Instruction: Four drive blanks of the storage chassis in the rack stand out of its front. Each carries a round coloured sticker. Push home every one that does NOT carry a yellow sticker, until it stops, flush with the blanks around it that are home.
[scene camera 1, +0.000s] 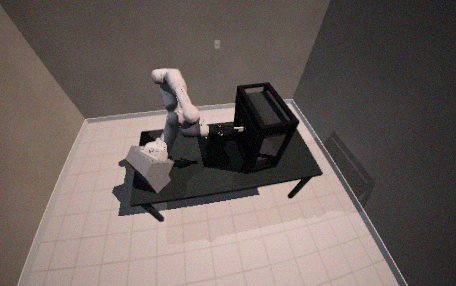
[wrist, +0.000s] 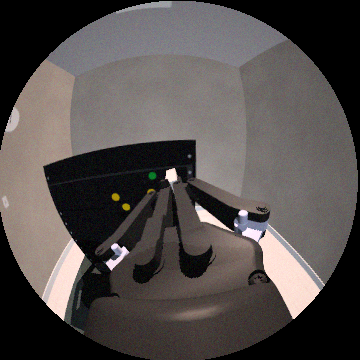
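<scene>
The black rack (scene camera 1: 267, 131) (wrist: 125, 154) stands on the table with its dark front toward my gripper. In the wrist view a green sticker (wrist: 152, 176) shows left of my fingertips. Two yellow stickers (wrist: 115, 197) (wrist: 126, 207) show lower left, and another yellow sticker (wrist: 151, 192) is partly covered by a finger link. The edges of the blanks are too dark to tell how far each stands out. My gripper (scene camera 1: 243, 129) (wrist: 172, 175) is shut and empty, its pale fingertips close to the rack front, right of the green sticker. Whether they touch it is unclear.
The dark table (scene camera 1: 200, 186) carries the rack and the arm's grey base block (scene camera 1: 150, 169). The arm reaches over the table from the left. The rack's right front edge stands near my fingertips, with a wall behind the rack.
</scene>
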